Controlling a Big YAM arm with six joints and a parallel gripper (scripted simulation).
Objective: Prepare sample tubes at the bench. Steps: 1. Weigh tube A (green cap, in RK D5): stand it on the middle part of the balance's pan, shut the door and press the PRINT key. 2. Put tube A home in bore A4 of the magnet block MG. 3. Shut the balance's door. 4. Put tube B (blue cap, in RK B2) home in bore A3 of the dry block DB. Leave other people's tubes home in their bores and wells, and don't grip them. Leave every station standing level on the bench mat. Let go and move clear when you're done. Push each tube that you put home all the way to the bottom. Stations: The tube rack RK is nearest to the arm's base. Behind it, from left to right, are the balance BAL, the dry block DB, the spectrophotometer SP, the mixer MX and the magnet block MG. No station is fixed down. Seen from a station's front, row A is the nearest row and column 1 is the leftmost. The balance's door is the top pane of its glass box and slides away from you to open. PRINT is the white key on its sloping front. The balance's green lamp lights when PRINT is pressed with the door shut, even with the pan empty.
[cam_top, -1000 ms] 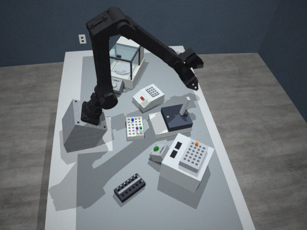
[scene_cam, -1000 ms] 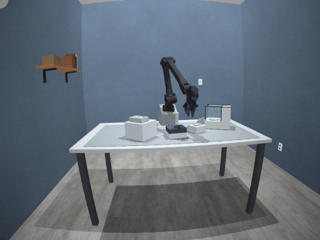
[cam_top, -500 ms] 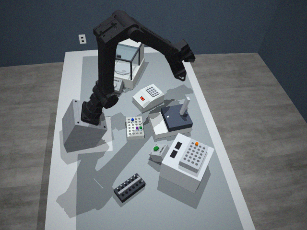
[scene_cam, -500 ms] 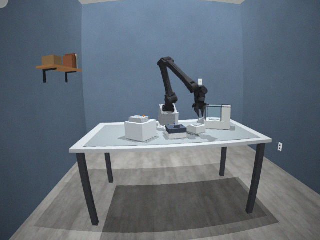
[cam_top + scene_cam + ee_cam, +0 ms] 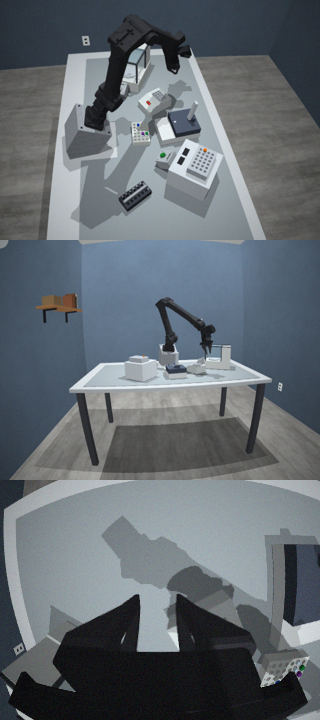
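The balance door lies 27 cm behind my hand, 9 cm to the left of it and 3 cm above it. From my hand the other things lie so: white tube rack: 29 cm to the right, 20 cm behind, 16 cm below; dry block DB: 15 cm below, 11 cm behind, 9 cm to the right; tube B: 27 cm to the right, 21 cm behind, 15 cm below.
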